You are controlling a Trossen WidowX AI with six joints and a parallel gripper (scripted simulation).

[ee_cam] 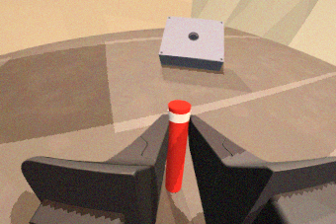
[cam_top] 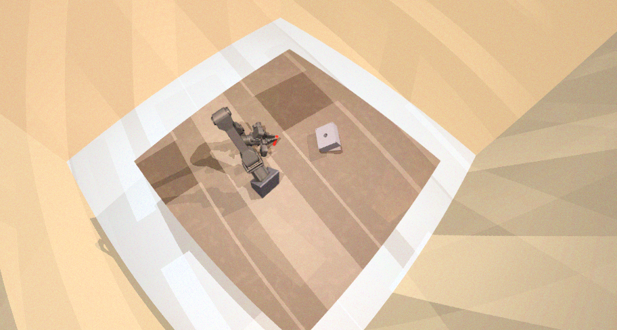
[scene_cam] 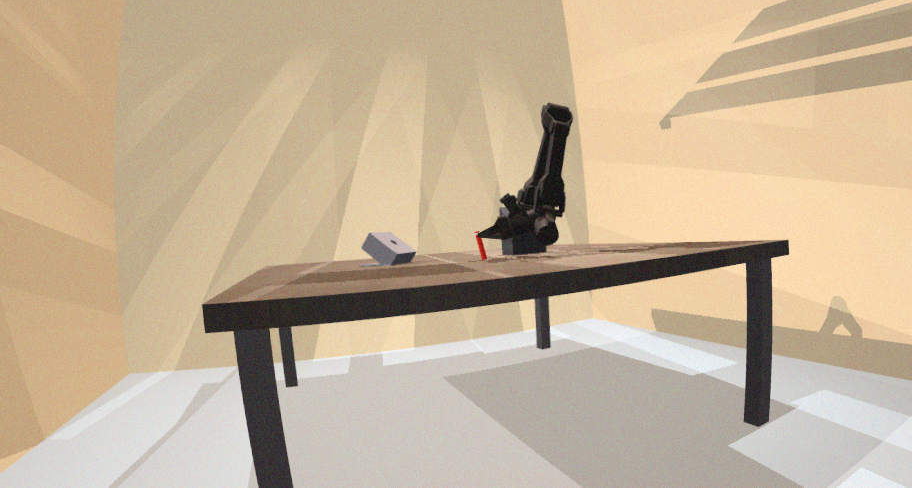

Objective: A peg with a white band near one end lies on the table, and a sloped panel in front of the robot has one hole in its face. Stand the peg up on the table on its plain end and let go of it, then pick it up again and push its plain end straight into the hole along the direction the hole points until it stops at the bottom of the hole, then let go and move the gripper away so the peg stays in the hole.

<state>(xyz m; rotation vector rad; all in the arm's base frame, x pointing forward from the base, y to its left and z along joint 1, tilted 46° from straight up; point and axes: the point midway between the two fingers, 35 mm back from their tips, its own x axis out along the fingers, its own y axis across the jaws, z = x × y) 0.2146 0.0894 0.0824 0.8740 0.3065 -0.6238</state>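
Right now my gripper tip is 10 mm above the red peg. From my gripper tip the other things lie so: grey sloped panel: 190 mm ahead, 210 mm to the right, 20 mm below.
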